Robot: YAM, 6 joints.
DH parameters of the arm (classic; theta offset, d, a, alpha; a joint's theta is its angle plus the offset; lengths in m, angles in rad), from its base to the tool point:
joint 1: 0 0.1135 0.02 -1.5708
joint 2: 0 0 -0.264 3.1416
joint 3: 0.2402 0 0.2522 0
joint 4: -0.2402 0 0.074 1.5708
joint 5: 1.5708 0 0 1.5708
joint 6: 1.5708 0.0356 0 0
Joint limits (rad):
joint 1: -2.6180..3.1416
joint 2: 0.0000..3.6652
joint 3: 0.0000..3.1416
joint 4: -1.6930..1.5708
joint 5: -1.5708..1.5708
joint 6: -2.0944..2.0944
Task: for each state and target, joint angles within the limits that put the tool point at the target. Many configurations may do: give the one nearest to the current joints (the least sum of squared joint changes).
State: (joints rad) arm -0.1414 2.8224 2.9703 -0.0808 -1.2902 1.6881
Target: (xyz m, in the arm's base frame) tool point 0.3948 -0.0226 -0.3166
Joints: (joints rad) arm -0.1426 3.6652 2.4163 -0.1933 -1.2445 1.6881
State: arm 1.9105 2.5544 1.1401 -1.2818 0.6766 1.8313
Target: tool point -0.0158 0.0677 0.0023
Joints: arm 2.0664 2.8142 0.5784 -1.2338 0.5396 1.8313
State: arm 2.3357 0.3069 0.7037 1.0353 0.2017 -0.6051
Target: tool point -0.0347 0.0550 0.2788
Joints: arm 2.2739 0.1019 0.0521 1.0410 0.2582 -0.6051
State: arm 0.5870 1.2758 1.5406 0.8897 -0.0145 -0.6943
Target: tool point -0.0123 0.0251 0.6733
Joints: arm 1.0347 1.1304 1.9589 0.8771 -0.7170 -0.6943
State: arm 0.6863 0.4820 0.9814 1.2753 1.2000 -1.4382
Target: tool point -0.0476 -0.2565 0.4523
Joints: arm 1.2595 0.1412 1.2719 1.3314 1.2060 -1.4382
